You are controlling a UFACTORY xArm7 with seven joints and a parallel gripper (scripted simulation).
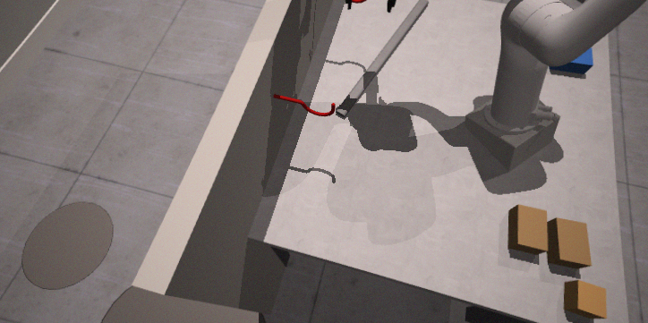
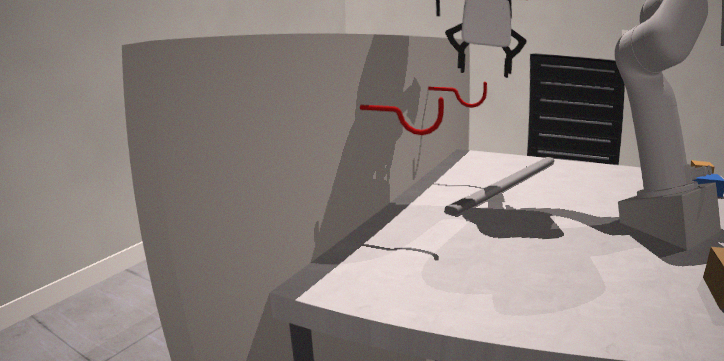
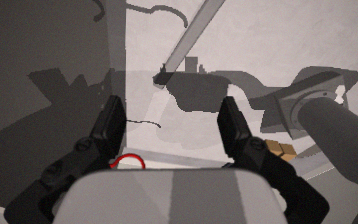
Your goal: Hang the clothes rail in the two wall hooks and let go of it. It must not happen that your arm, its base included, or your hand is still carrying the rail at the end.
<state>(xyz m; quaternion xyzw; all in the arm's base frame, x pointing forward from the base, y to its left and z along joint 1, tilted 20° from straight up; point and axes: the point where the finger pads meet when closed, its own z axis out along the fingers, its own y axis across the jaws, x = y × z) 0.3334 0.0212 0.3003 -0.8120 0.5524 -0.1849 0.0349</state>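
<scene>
The grey clothes rail lies 50 mm behind my hand, 80 mm to the right of it and 250 mm below it. Also, from my hand: grey wall panel 160 mm ahead, 110 mm to the left, 470 mm below; blue block 530 mm behind, 240 mm to the right, 230 mm below.
</scene>
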